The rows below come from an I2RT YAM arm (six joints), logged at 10 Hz.
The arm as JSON. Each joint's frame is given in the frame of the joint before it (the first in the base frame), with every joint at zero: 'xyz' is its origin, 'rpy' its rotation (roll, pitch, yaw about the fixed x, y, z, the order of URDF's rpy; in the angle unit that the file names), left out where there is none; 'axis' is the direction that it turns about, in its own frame. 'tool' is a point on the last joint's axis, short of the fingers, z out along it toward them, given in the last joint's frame.
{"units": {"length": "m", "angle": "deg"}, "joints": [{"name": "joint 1", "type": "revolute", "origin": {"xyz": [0.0, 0.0, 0.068]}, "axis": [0.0, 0.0, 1.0]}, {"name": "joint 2", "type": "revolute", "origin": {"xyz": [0.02, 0.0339, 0.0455]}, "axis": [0.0, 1.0, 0.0]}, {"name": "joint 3", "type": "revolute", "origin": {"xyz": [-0.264, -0.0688, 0.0]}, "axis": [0.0, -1.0, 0.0]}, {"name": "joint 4", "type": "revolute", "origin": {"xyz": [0.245, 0.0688, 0.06]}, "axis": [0.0, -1.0, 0.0]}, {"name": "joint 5", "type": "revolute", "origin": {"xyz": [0.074, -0.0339, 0.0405]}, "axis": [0.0, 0.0, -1.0]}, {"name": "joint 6", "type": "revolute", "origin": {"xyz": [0.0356, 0.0, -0.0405]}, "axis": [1.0, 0.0, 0.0]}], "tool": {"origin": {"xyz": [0.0, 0.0, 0.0], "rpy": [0.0, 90.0, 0.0]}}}
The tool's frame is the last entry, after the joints.
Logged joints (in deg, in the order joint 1, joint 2, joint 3, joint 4, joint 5, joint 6), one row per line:
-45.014 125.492 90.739 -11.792 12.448 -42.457
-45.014 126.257 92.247 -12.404 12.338 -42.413
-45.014 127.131 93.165 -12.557 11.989 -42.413
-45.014 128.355 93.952 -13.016 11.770 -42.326
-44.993 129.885 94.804 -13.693 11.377 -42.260
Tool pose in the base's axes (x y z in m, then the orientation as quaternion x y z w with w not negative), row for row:
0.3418 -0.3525 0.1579 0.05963 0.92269 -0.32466 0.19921
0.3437 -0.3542 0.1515 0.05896 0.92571 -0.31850 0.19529
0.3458 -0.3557 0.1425 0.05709 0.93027 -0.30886 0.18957
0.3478 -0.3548 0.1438 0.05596 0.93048 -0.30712 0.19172
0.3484 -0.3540 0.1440 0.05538 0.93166 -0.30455 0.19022
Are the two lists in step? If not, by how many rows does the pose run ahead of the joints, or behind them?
The pose runs 2 rows ahead of the joints: the pose in row i belongs to the joints in row i + 2.
